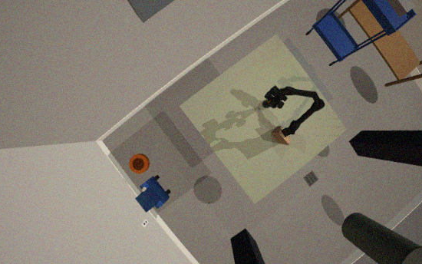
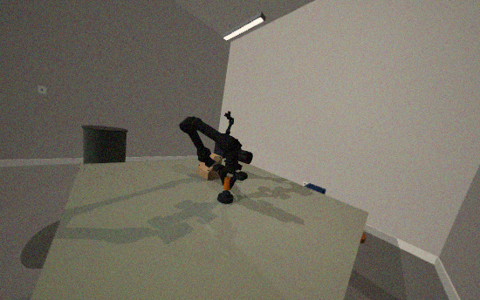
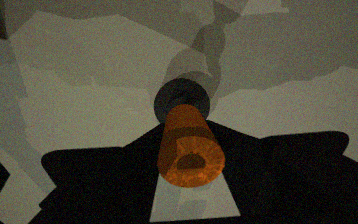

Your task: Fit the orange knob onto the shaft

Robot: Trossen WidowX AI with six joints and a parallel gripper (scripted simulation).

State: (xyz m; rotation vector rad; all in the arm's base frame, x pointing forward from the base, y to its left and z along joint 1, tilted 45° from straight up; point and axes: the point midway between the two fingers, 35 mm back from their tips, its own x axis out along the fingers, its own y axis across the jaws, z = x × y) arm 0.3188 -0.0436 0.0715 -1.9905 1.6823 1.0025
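Right now my gripper tip is 20 mm below the orange knob. Round my gripper tip: dark round pedestal: 40 mm below.
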